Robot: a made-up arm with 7 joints. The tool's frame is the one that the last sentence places.
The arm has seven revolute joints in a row. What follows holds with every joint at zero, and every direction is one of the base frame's. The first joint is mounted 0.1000 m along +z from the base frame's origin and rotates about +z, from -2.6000 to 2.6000 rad. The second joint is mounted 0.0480 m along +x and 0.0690 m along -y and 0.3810 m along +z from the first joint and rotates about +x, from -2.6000 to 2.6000 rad. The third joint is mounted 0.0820 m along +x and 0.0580 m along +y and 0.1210 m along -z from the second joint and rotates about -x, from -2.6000 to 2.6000 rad. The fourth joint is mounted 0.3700 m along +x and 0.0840 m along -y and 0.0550 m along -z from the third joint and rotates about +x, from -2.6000 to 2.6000 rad. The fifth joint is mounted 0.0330 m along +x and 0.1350 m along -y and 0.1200 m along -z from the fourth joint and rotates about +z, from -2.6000 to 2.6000 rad. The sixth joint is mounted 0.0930 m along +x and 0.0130 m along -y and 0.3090 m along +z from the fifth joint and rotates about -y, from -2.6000 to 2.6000 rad. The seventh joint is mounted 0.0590 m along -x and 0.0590 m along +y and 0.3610 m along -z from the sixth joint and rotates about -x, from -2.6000 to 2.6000 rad. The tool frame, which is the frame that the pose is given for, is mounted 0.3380 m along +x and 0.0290 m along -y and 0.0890 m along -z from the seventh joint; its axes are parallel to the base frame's.
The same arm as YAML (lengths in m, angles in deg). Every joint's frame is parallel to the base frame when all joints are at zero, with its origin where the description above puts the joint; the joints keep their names.
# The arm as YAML. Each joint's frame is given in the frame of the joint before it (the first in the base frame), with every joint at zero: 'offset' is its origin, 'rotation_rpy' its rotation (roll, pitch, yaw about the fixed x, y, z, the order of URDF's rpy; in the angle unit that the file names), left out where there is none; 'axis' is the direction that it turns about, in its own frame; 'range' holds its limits. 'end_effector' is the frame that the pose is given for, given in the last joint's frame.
length_unit: m
angle_unit: deg
chain:
  - id: joint 1
    offset: [0.0, 0.0, 0.1]
    axis: "+z"
    range: [-148.97, 148.97]
  - id: joint 2
    offset: [0.048, -0.069, 0.381]
    axis: "+x"
    range: [-148.97, 148.97]
  - id: joint 3
    offset: [0.082, 0.058, -0.121]
    axis: "-x"
    range: [-148.97, 148.97]
  - id: joint 4
    offset: [0.37, -0.084, -0.055]
    axis: "+x"
    range: [-148.97, 148.97]
  - id: joint 5
    offset: [0.033, -0.135, -0.12]
    axis: "+z"
    range: [-148.97, 148.97]
  - id: joint 6
    offset: [0.093, -0.013, 0.309]
    axis: "-y"
    range: [-148.97, 148.97]
  - id: joint 7
    offset: [-0.059, 0.059, -0.361]
    axis: "-x"
    range: [-148.97, 148.97]
end_effector:
  offset: [0.338, -0.029, -0.089]

